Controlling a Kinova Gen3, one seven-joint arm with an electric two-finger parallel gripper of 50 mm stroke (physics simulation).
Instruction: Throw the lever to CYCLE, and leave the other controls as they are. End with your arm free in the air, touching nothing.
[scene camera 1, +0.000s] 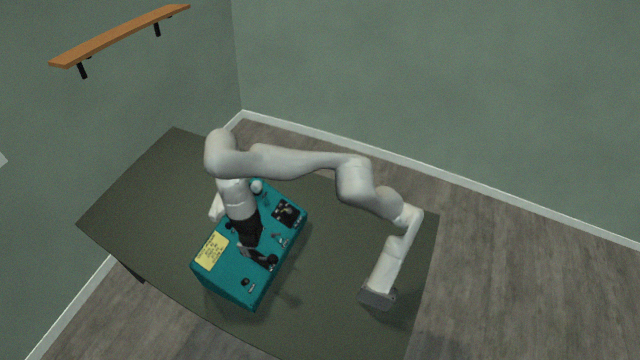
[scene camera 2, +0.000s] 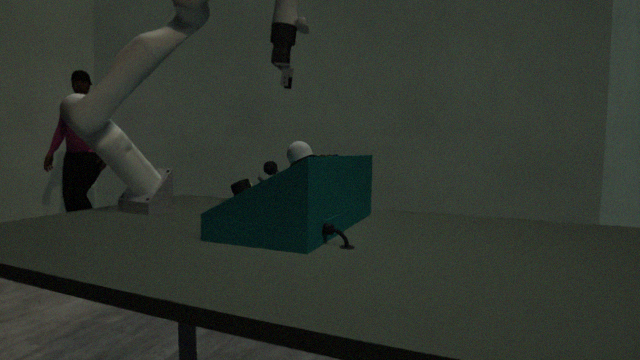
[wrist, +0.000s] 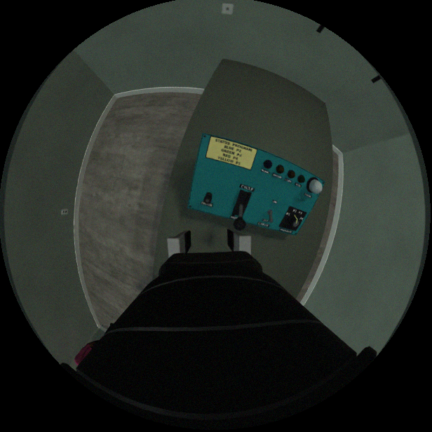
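Pixels of known places: gripper, fingertip midpoint: (scene camera 1: 249, 247) (scene camera 2: 286, 87); arm's base at its link origin: (scene camera 1: 378, 287) (scene camera 2: 147, 184).
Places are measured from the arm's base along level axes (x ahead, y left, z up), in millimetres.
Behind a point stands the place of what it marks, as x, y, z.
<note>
The teal control box (scene camera 1: 230, 282) @(467, 279, 29) (scene camera 2: 340, 200) @(642, 34, -3) (wrist: 220, 185) stands on the table. Its lever (scene camera 1: 272, 259) @(374, 128, 78) (scene camera 2: 270, 167) @(391, 104, 63) (wrist: 239, 223) has a black ball knob and sits in a dark slot. The knob is at the slot's end away from the CYCLE label (wrist: 246, 188); the label at the knob's end is partly hidden. My gripper (scene camera 1: 244, 250) @(364, 219, 304) (scene camera 2: 286, 80) @(364, 219, 304) (wrist: 208, 237) is open and empty, high above the box, touching nothing. In the wrist view the lever knob lies ahead and to the right of the gap between the fingertips.
The box also carries a small black knob (scene camera 1: 245, 282) @(411, 251, 51) (wrist: 208, 197), a toggle switch (scene camera 1: 276, 237) @(438, 13, 33) (wrist: 270, 216), a rotary selector (scene camera 1: 286, 211) @(466, -101, 42) (wrist: 296, 222), several dark lamps and a white dome (scene camera 1: 256, 186) @(601, -90, 124) (scene camera 2: 300, 151) @(626, -124, 111) (wrist: 315, 186). A person (scene camera 2: 77, 145) stands behind the arm's base.
</note>
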